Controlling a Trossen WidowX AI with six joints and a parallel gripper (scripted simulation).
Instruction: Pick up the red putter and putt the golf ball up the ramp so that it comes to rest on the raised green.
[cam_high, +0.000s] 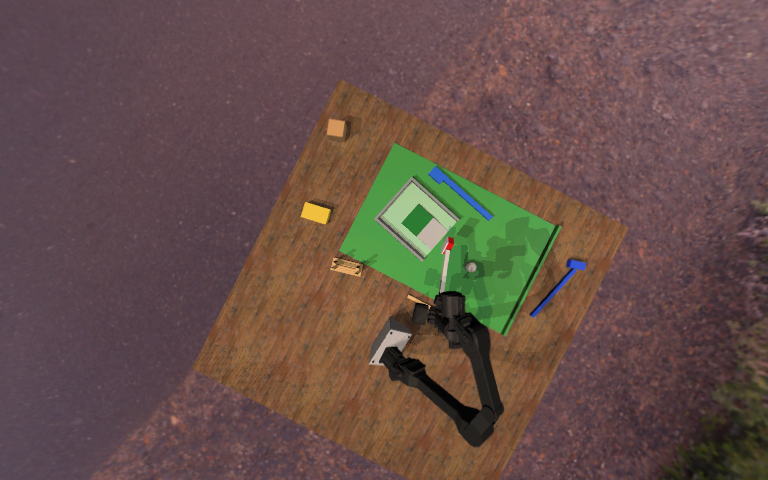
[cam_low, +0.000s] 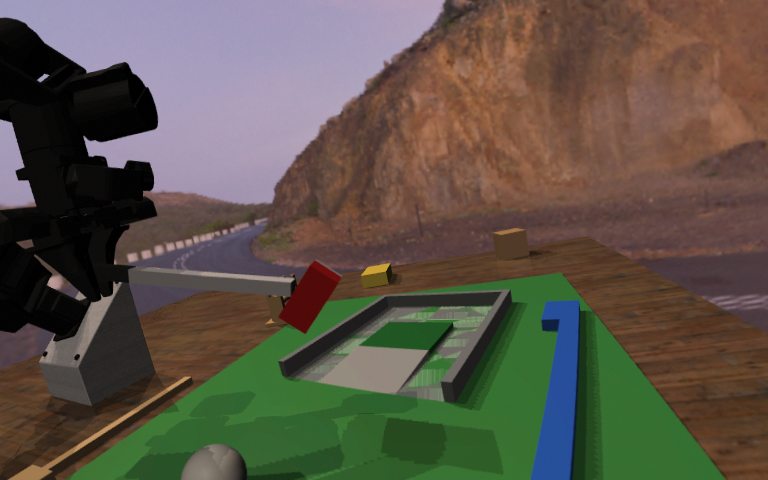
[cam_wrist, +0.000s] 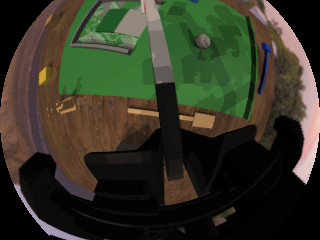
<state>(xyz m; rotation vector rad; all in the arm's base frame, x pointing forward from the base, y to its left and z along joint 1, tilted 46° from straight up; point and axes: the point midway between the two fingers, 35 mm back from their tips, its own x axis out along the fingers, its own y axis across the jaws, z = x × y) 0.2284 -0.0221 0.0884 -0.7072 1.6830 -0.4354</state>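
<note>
The red putter is 11 cm ahead of my gripper tip and 3 cm to the left of it. Also, from my gripper tip: wooden stand: 2 cm behind, 35 cm to the left, 11 cm below; green mat: 26 cm ahead, 4 cm to the left, 14 cm below; white golf ball: 19 cm ahead, 8 cm to the right, 12 cm below.
</note>
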